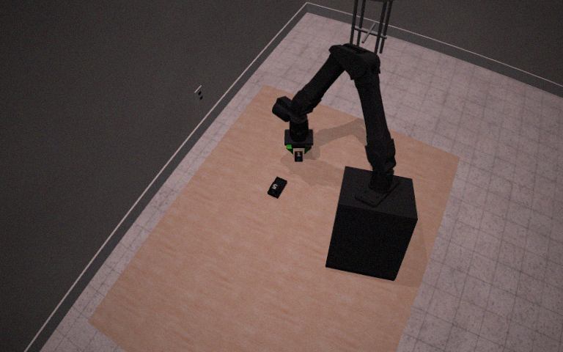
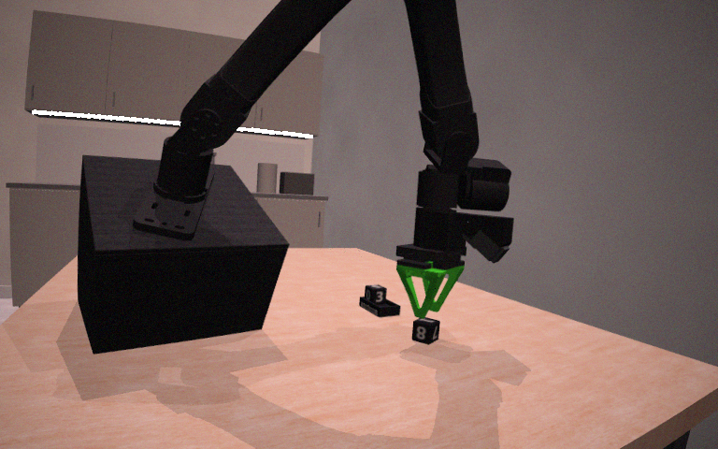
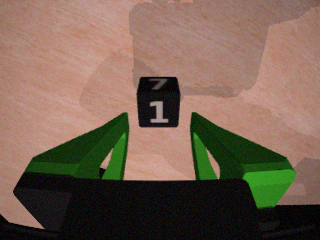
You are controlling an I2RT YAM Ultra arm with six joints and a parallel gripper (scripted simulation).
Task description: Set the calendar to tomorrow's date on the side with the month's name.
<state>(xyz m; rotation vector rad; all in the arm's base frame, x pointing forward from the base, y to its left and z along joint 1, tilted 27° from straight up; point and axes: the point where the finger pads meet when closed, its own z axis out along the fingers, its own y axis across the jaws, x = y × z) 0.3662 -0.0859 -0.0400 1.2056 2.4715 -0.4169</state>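
The black cube is 30 mm below my hand. Also, from my hand: black tray 10 mm behind, 150 mm to the left, 40 mm below.
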